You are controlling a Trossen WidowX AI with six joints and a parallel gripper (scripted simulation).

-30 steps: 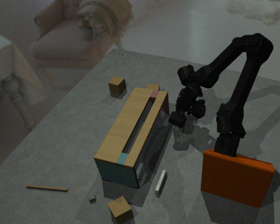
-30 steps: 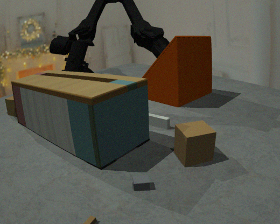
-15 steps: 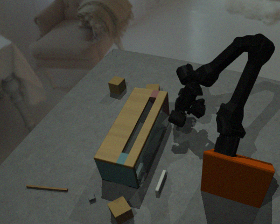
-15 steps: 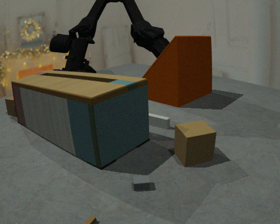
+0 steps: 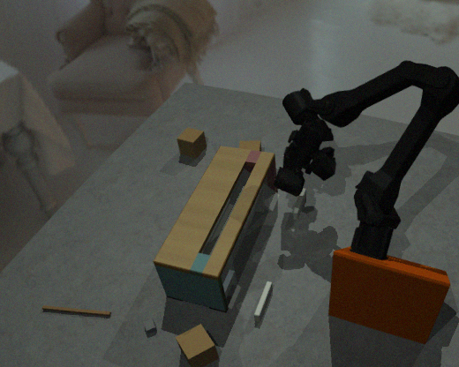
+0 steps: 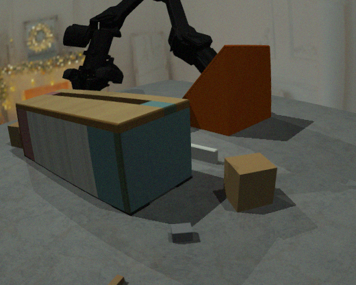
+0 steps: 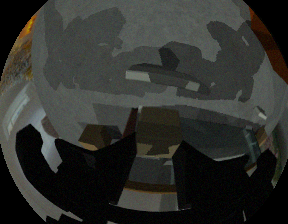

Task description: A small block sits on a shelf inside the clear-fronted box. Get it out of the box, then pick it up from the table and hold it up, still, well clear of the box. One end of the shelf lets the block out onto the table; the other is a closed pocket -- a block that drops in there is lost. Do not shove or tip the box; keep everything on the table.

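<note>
The tan block lies 10 mm behind my gripper tip and 10 mm above it. From my gripper tip the other things lie so: box (160 mm to the left, 30 mm ahead, 10 mm below); thin wooden stick (520 mm to the left, 260 mm ahead, 70 mm below); grey piece (450 mm to the left, 70 mm below, 70 mm ahead).
</note>
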